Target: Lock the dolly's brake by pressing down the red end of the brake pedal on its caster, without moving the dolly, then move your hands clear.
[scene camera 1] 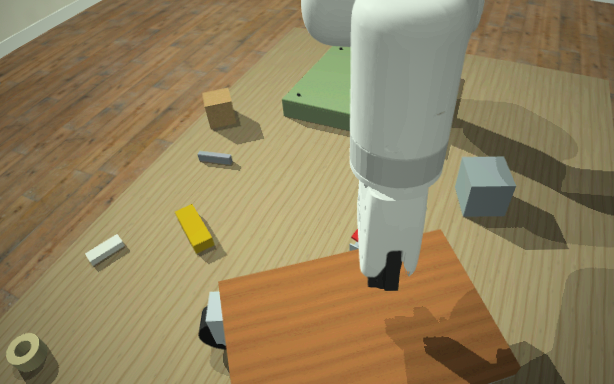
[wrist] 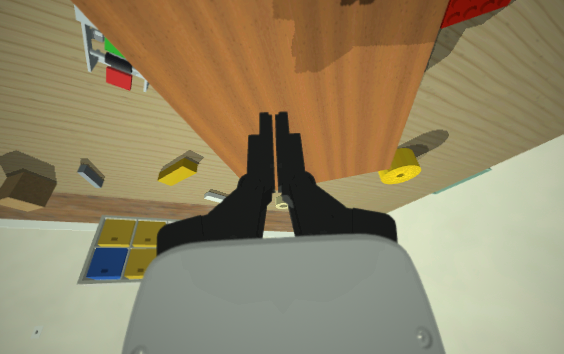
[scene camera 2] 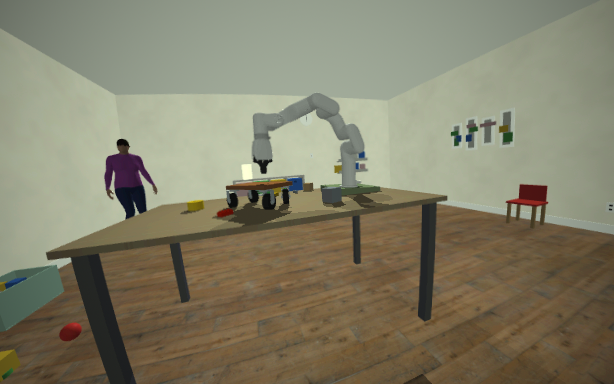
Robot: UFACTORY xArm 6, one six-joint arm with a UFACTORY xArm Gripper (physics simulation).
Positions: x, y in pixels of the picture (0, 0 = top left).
dolly: scene camera 1 320, 314; wrist; scene camera 2
same spot on dolly: [wrist: 348, 82] = [scene camera 2: 253, 184]
